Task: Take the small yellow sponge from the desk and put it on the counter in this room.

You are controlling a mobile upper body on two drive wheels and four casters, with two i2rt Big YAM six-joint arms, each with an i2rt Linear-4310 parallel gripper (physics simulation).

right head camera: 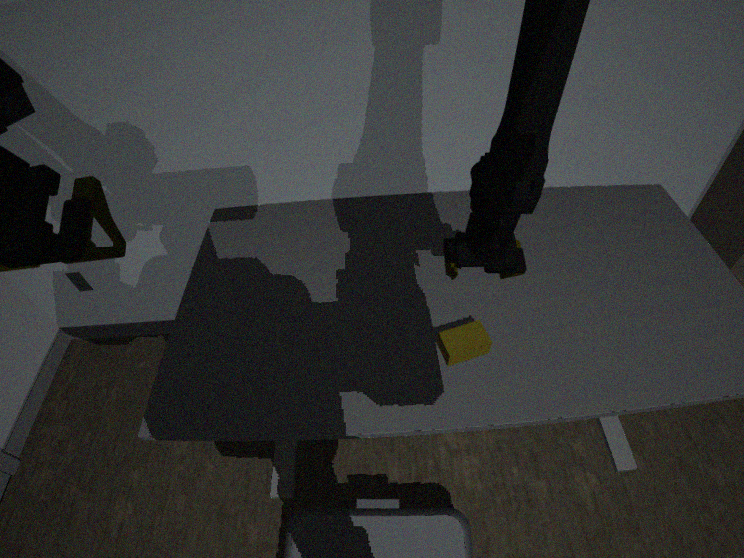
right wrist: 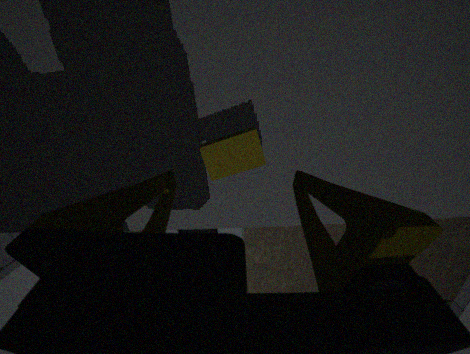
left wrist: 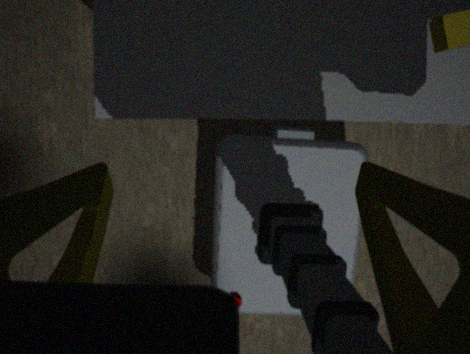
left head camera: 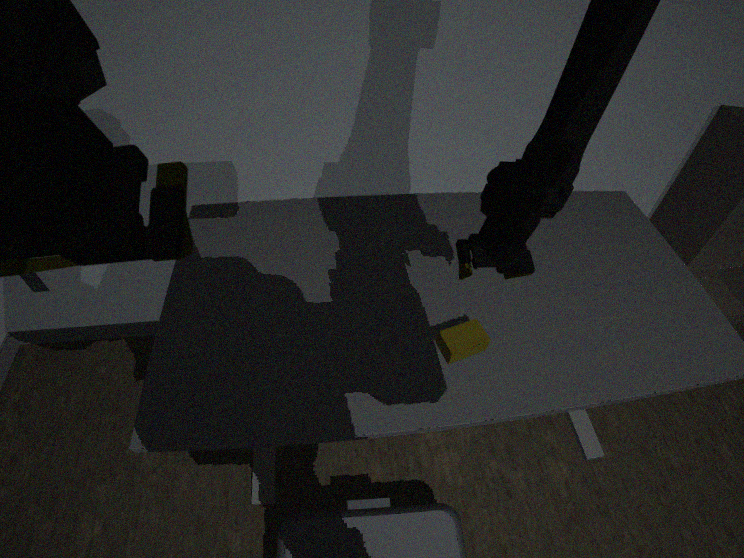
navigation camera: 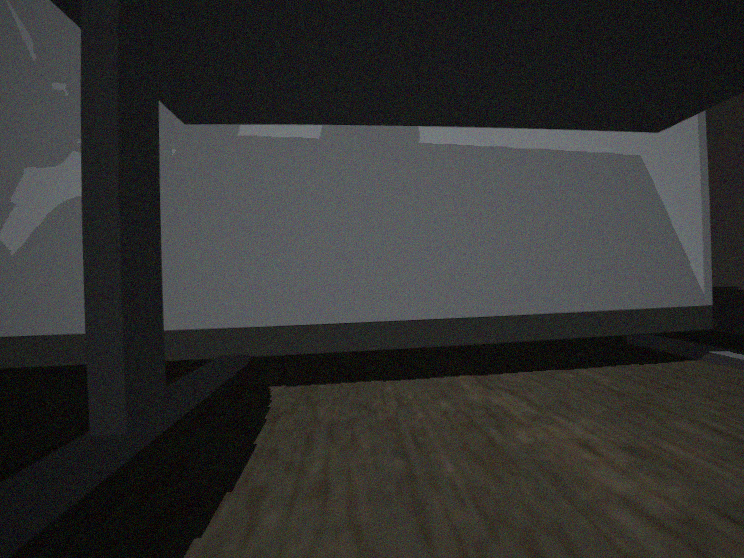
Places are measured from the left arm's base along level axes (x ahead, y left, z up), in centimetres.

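Where they show: left gripper, fingertip midpoint: [right head camera: 80, 255] [left wrist: 234, 176] [left head camera: 134, 251]; right gripper, fingertip midpoint: [right head camera: 476, 276] [right wrist: 234, 177] [left head camera: 482, 276].
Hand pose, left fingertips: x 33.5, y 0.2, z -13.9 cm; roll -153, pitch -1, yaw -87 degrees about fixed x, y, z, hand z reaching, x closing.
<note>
After its pixels a point has its place.
The small yellow sponge [left head camera: 465, 341] {x 55.3, y -43.5, z -64.5 cm} [right head camera: 466, 342] {x 55.5, y -43.8, z -64.5 cm} [left wrist: 456, 31] {x 55.7, y -41.3, z -64.5 cm} [right wrist: 234, 155] {x 57.0, y -44.0, z -64.5 cm} lies on the grey desk [left head camera: 600, 312] {x 64.2, y -84.1, z -69.0 cm} [right head camera: 600, 312] {x 65.3, y -79.1, z -69.0 cm} [right wrist: 350, 100] {x 65.7, y -64.3, z -69.0 cm}. My right gripper [left head camera: 491, 275] {x 59.6, y -44.3, z -48.0 cm} [right head camera: 480, 275] {x 59.6, y -44.3, z -48.0 cm} [right wrist: 234, 177] {x 59.6, y -44.3, z -48.0 cm} is open and empty above the desk. In the right wrist view the sponge shows beyond and between its two fingertips, apart from both. My left gripper [left head camera: 111, 261] {x 33.5, y 0.2, z -13.9 cm} [left wrist: 234, 176] {x 33.5, y 0.2, z -13.9 cm} is open and empty, off to the left of the sponge. I cannot tell which surface is the counter.
A pale surface [left head camera: 90, 306] {x 111.4, y 89.8, z -118.8 cm} [right head camera: 120, 306] {x 111.0, y 95.5, z -119.6 cm} adjoins the desk's left end. A wall [left head camera: 288, 90] {x 118.0, y -3.8, z -35.8 cm} [navigation camera: 420, 228] {x 120.6, y -40.5, z -102.0 cm} stands behind the desk. The desk's leg [navigation camera: 123, 240] {x 70.9, y 11.5, z -111.8 cm} and dark underside [navigation camera: 420, 60] show in the navigation view. A brown upright piece [left head camera: 697, 192] {x 113.0, y -150.5, z -64.5 cm} stands at the right. My pale base [left head camera: 408, 531] {x 24.8, y -32.9, z -115.0 cm} is near the desk's front.
</note>
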